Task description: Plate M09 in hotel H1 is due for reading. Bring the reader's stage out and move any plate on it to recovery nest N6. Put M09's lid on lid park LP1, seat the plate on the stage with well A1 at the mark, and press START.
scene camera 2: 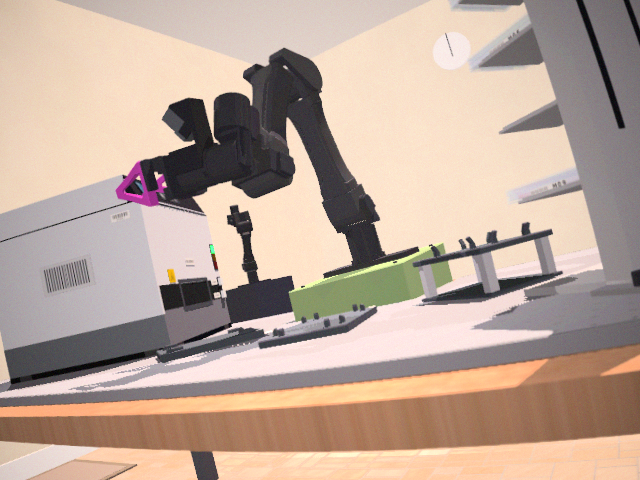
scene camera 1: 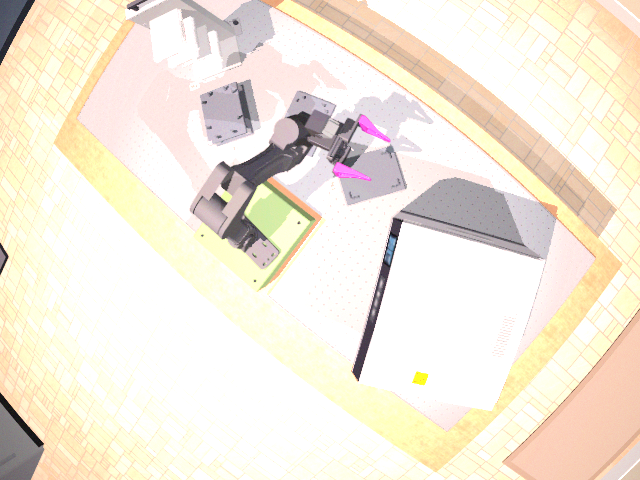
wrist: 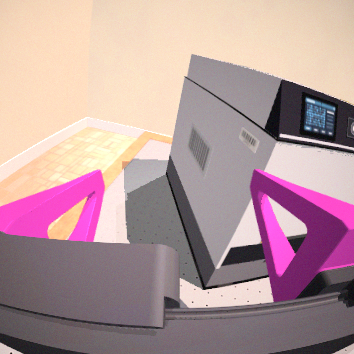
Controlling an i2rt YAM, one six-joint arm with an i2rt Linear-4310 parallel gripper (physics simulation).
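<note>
My gripper is open and empty, its magenta fingers high above a flat grey nest and near the reader's side. The white and grey reader shows its lit screen. Its dark front opening shows in scene camera 2; no extended stage shows. Plate M09 lies on a low shelf of the hotel. A second flat grey pad with pegs and a raised grey stand are unlabelled here.
The arm's green base block stands between the reader and the raised stand. Another labelled plate is on a higher hotel shelf. A small black arm on a dark block stands in the background.
</note>
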